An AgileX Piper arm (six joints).
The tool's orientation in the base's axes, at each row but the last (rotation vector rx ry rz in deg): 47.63, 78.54, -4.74; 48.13, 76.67, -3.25; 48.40, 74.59, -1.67; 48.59, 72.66, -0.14; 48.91, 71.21, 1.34; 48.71, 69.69, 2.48; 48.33, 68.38, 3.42; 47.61, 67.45, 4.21; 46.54, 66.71, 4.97
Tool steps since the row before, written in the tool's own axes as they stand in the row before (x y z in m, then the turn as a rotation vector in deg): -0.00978, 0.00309, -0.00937, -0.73, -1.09, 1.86; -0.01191, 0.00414, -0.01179, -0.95, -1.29, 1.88; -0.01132, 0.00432, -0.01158, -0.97, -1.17, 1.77; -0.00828, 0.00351, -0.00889, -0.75, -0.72, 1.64; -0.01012, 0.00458, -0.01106, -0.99, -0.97, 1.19; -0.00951, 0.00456, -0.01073, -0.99, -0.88, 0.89; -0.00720, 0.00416, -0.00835, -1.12, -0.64, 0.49; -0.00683, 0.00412, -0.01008, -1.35, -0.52, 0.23; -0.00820, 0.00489, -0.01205, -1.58, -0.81, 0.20
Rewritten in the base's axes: -0.00854, 0.00353, 0.01037, 0.80, -2.13, 0.07; -0.01100, 0.00460, 0.01249, 0.66, -2.37, 0.16; -0.01108, 0.00468, 0.01167, 0.62, -2.24, 0.24; -0.00864, 0.00378, 0.00843, 0.79, -1.75, 0.30; -0.01093, 0.00474, 0.01019, 0.22, -1.78, 0.32; -0.01077, 0.00472, 0.00939, 0.01, -1.56, 0.35; -0.00828, 0.00414, 0.00728, -0.29, -1.23, 0.55; -0.00978, 0.00517, 0.00655, -0.56, -1.11, 0.77; -0.01195, 0.00605, 0.00754, -0.78, -1.41, 0.77
